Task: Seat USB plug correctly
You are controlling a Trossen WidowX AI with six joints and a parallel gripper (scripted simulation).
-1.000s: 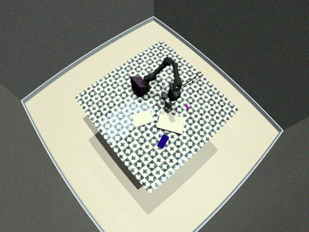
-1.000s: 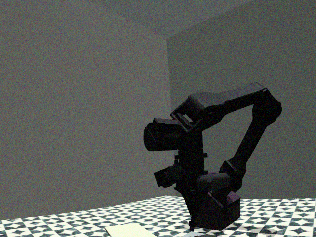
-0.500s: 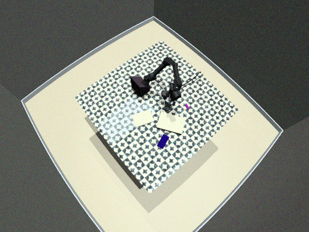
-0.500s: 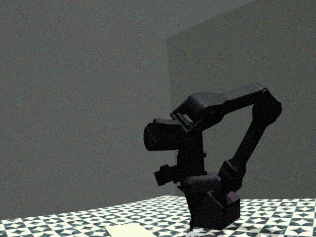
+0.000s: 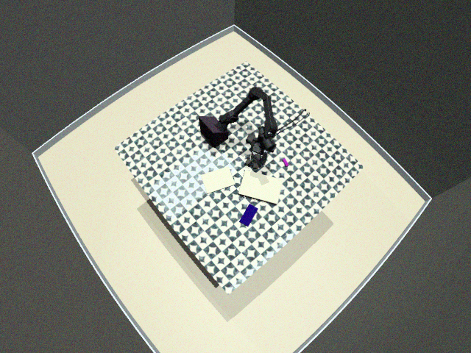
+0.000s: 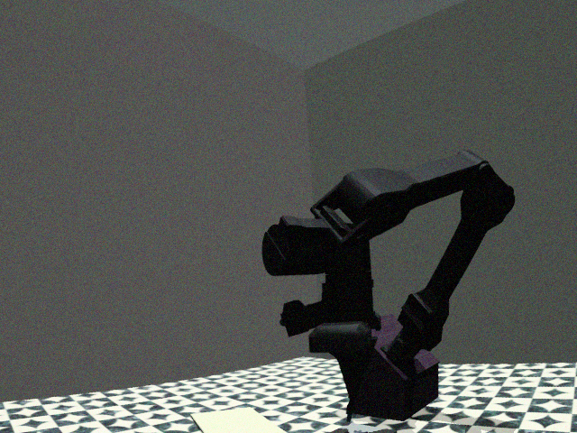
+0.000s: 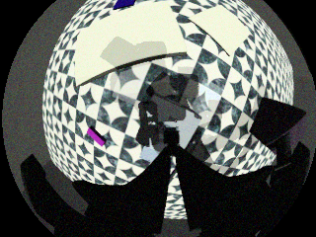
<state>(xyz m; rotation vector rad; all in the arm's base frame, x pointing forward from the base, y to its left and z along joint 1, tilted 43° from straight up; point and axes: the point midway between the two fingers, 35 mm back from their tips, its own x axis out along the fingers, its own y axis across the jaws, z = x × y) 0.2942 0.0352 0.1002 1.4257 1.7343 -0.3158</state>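
My gripper tip is now 2 cm above the usb plug. From my gripper tip the other things lie so: small magenta piece: 15 cm ahead, 13 cm to the left, 13 cm below; blue card: 26 cm ahead, 31 cm to the right, 13 cm below.
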